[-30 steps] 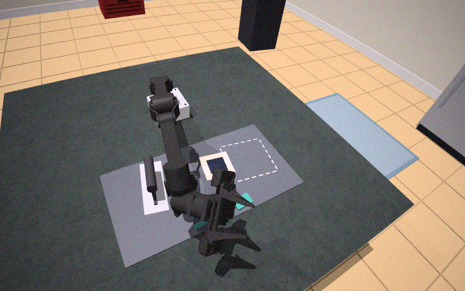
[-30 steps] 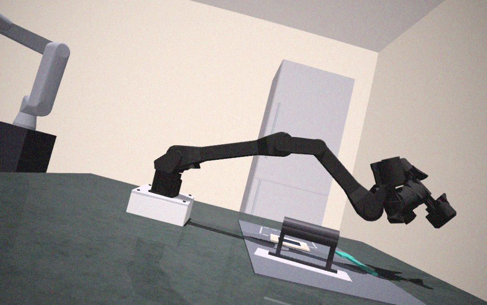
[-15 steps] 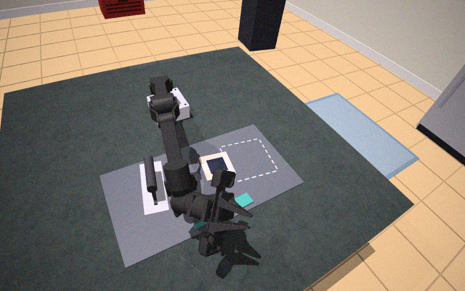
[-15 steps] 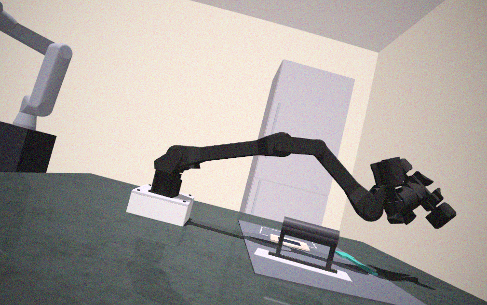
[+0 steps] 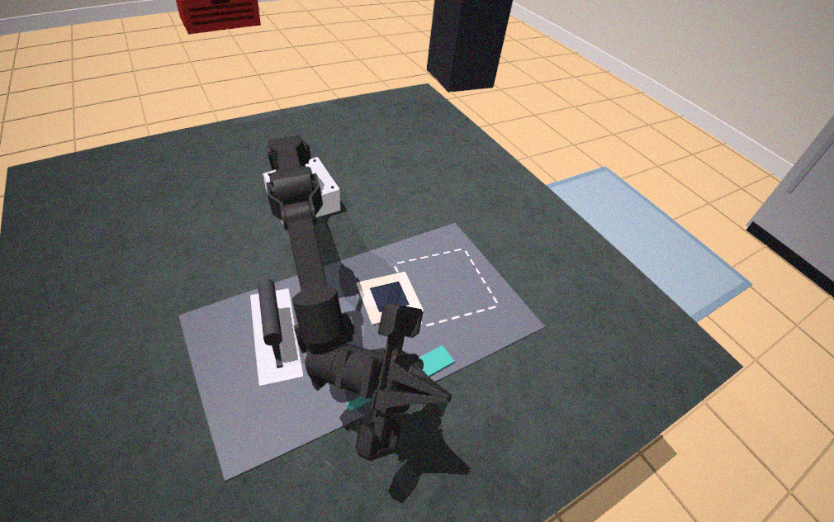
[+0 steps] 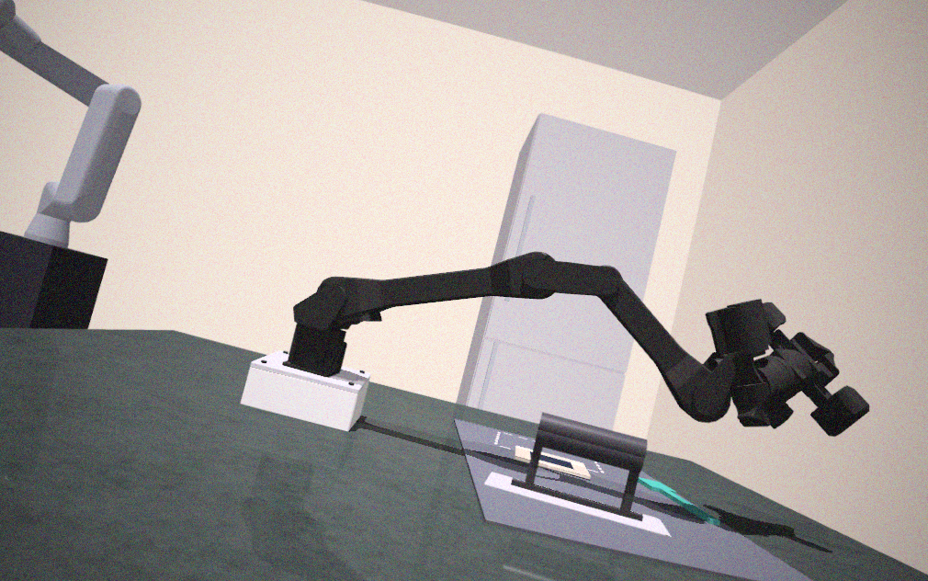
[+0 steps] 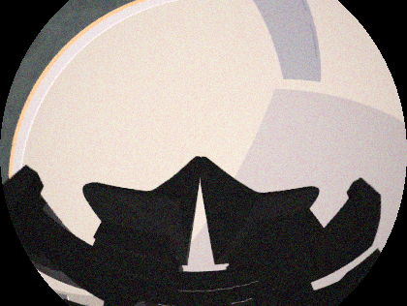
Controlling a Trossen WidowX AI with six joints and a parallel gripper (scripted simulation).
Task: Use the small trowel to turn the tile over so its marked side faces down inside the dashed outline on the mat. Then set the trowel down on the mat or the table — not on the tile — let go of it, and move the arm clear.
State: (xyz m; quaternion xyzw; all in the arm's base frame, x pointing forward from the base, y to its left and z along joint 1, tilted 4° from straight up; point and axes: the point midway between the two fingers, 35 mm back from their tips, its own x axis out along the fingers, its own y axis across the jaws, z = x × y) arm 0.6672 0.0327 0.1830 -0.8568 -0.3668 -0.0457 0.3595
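My gripper tip is 31 cm past the trowel, 17 cm to the left of it and 21 cm above it. Round my gripper tip: teal spatula-like tool: 16 cm behind, 4 cm to the left, 25 cm below; tile: 34 cm behind, 7 cm to the left, 25 cm below; grey mat: 30 cm behind, 1 cm to the left, 27 cm below.
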